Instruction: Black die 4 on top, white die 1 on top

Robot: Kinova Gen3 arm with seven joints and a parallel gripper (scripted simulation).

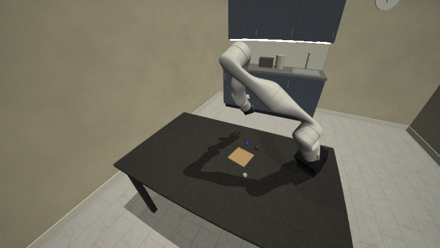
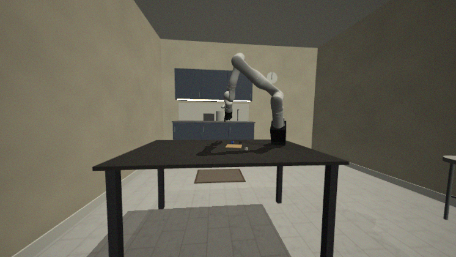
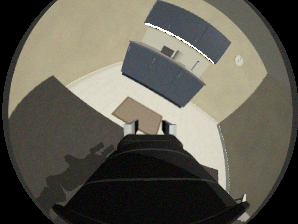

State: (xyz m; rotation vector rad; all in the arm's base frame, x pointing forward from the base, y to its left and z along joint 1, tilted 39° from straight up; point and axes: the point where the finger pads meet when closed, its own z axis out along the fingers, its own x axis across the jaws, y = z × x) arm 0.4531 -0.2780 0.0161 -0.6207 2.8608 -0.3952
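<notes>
Right now the blue die is 6 cm behind my hand, 13 cm to the left of it and 23 cm below it. Round my hand: white die: 18 cm behind, 41 cm to the left, 23 cm below; tan mat: 8 cm behind, 27 cm to the left, 24 cm below; black die: 14 cm behind, 13 cm to the left, 23 cm below.
</notes>
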